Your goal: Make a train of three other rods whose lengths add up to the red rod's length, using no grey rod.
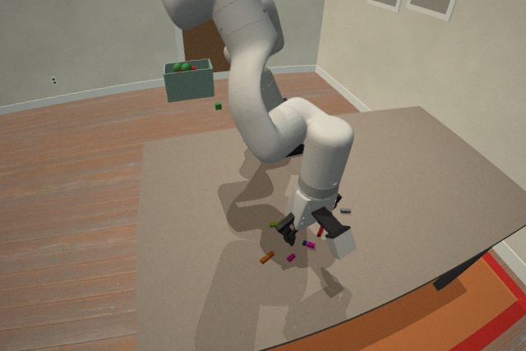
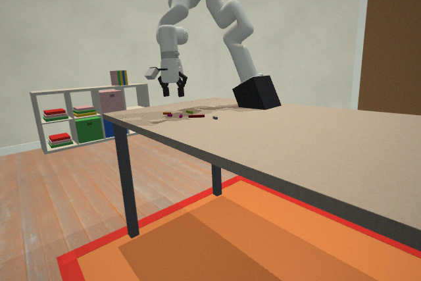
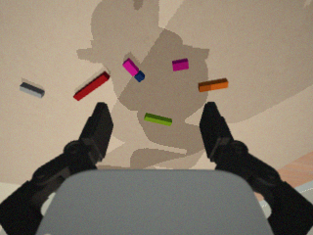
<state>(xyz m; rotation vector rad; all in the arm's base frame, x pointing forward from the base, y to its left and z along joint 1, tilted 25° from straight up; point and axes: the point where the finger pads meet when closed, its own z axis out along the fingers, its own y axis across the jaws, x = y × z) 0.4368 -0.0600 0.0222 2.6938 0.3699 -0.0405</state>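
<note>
My gripper is now 8 cm to the left of the orange rod and 10 cm above it. The rest, counted from my hand: blue rod 2 cm behind, 2 cm to the left, 10 cm below; then red rod 5 cm behind, 9 cm to the left, 10 cm below; then lime rod 10 cm behind, 3 cm to the right, 10 cm below.
</note>
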